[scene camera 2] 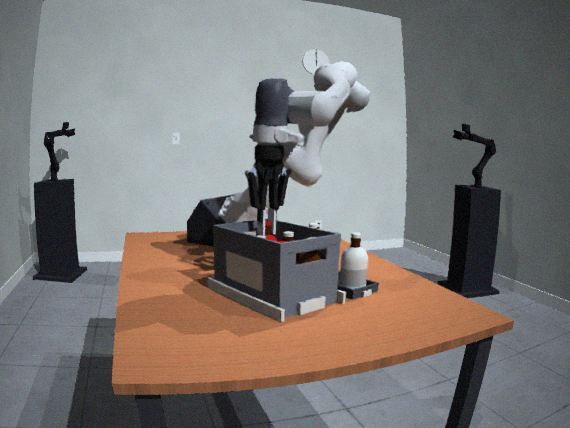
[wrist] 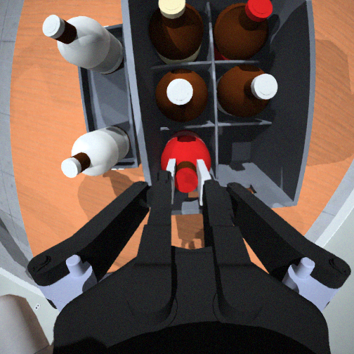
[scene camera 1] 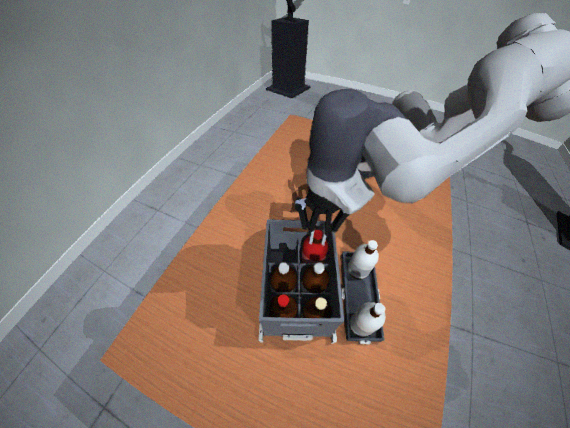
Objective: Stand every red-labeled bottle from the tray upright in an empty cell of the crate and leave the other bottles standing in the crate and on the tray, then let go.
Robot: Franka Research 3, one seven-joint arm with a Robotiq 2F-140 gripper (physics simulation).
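My gripper (scene camera 1: 318, 239) (scene camera 2: 268, 226) (wrist: 185, 169) is shut on the neck of a red bottle (scene camera 1: 314, 251) (scene camera 2: 271, 238) (wrist: 186, 149). The bottle is upright in the crate's back right cell as scene camera 1 sees it. Whether its base rests on the crate floor is hidden. The grey crate (scene camera 1: 300, 327) (scene camera 2: 310, 277) (wrist: 137, 100) also holds brown bottles: two with white caps, one with a red cap (scene camera 1: 283, 301) (wrist: 259, 9) and one with a cream cap (scene camera 1: 321, 303) (wrist: 172, 7). The cell beside the held bottle is empty. Two white bottles (scene camera 1: 364, 261) (scene camera 1: 368, 320) stand on the tray (scene camera 1: 362, 292) (wrist: 107, 100).
The tray lies close along the crate's right side in scene camera 1, with its white bottles rising near the crate wall. Pale strips (scene camera 2: 245, 299) lie along the crate's foot on the wooden table (scene camera 1: 240, 375) (scene camera 2: 320, 345). Dark pedestals (scene camera 2: 55, 227) (scene camera 2: 477, 237) stand beyond the table.
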